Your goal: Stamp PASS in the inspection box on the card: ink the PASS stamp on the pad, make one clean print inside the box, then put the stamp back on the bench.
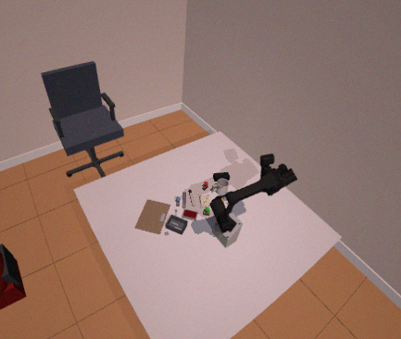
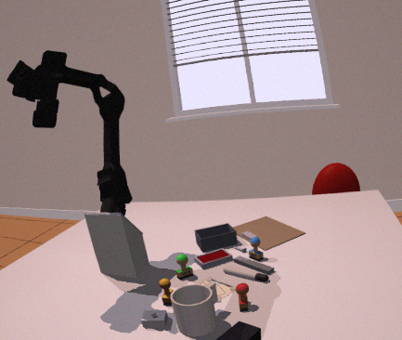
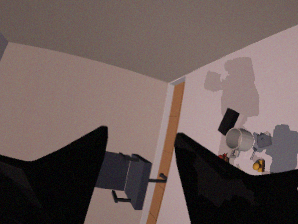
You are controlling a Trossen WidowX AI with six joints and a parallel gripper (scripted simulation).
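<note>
The green-knobbed stamp is 490 mm below my gripper tip, 170 mm ahead of it and 150 mm to the left of it. The rest, counted from my gripper tip: white mug: 480 mm below, 260 mm ahead, 50 mm to the right; then orange-knobbed stamp: 490 mm below, 170 mm ahead, 30 mm to the left; then small grey block: 500 mm below, 160 mm ahead, 60 mm to the right.
</note>
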